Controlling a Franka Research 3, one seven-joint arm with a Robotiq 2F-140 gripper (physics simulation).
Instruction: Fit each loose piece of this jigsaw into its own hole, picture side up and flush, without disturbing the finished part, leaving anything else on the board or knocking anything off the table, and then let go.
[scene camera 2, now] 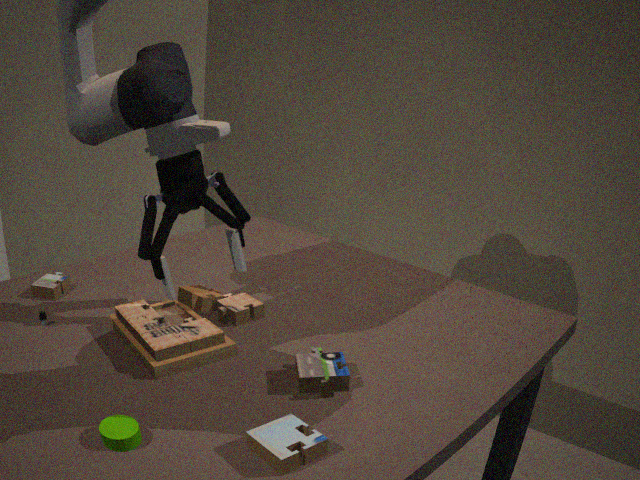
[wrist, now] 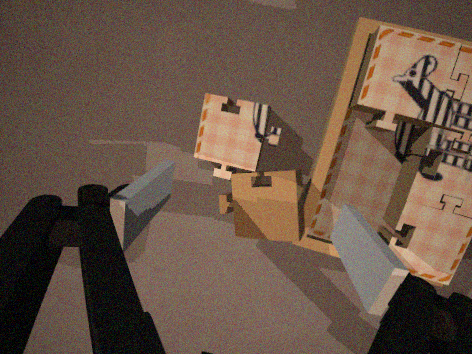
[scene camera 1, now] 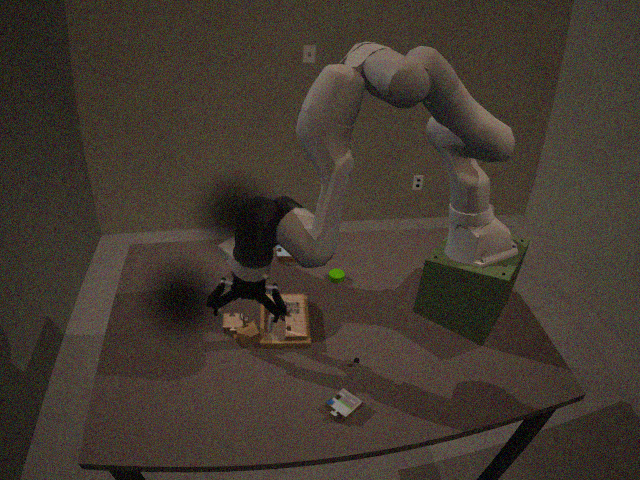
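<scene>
The jigsaw board (scene camera 1: 285,343) (scene camera 2: 196,358) (wrist: 348,90) holds a finished zebra part, with an open gap along its left side in the wrist view. A picture-up loose piece (scene camera 1: 232,320) (scene camera 2: 240,301) (wrist: 230,132), checked pink with an orange striped edge, lies left of the board there. A second loose piece (scene camera 1: 247,330) (scene camera 2: 195,298) (wrist: 270,215) shows plain wood upward, between the first piece and the board's lower left corner. My gripper (scene camera 1: 247,316) (scene camera 2: 205,283) (wrist: 255,200) is open and empty above the plain piece, one finger over the board's gap.
A green disc (scene camera 1: 336,274) (scene camera 2: 120,432) and a small dark item (scene camera 1: 356,360) (scene camera 2: 43,316) stand apart from the board. Other jigsaw pieces lie around: a grey-green one (scene camera 1: 345,403) (scene camera 2: 50,285), a blue-green one (scene camera 2: 323,369) and a pale one (scene camera 1: 283,252) (scene camera 2: 286,439).
</scene>
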